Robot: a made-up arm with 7 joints.
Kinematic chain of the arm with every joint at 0, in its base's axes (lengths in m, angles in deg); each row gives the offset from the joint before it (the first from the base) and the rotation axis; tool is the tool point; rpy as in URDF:
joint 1: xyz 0 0 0.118 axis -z
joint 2: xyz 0 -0.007 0.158 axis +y
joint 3: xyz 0 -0.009 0.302 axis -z
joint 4: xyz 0 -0.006 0.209 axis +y
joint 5: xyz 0 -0.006 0.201 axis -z
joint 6: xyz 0 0 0.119 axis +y
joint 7: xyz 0 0 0.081 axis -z
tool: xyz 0 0 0 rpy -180 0 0
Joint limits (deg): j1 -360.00..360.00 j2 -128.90..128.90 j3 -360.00..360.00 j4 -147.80..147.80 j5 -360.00..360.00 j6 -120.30..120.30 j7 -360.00..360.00
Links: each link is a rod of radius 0.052 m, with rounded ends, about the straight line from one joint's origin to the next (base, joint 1, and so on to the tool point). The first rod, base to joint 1, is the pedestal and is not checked.
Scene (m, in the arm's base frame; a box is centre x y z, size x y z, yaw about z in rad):
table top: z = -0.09
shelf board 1: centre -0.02 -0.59 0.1 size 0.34 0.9 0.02 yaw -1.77
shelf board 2: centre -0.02 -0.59 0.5 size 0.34 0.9 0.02 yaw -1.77
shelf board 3: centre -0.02 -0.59 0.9 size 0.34 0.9 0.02 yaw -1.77
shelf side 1: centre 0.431 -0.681 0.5 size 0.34 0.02 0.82 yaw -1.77
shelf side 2: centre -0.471 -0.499 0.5 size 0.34 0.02 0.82 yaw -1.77
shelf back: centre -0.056 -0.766 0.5 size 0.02 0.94 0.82 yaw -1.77
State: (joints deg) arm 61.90 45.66 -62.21 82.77 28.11 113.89 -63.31
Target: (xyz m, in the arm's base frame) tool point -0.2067 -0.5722 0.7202
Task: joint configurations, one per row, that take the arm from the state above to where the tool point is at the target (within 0.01 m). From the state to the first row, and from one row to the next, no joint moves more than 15 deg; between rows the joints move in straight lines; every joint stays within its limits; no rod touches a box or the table.
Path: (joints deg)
1: 65.29 33.69 -69.89 72.32 30.08 111.86 -61.65
2: 68.68 21.73 -77.57 61.88 32.05 109.84 -59.99
3: 80.00 31.63 -69.50 59.12 38.97 107.40 -66.06
4: 91.33 41.53 -61.42 56.37 45.90 104.97 -72.13
5: 104.95 39.41 -51.99 46.33 42.64 104.19 -67.72
6: 118.57 37.28 -42.55 36.29 39.37 103.42 -63.31

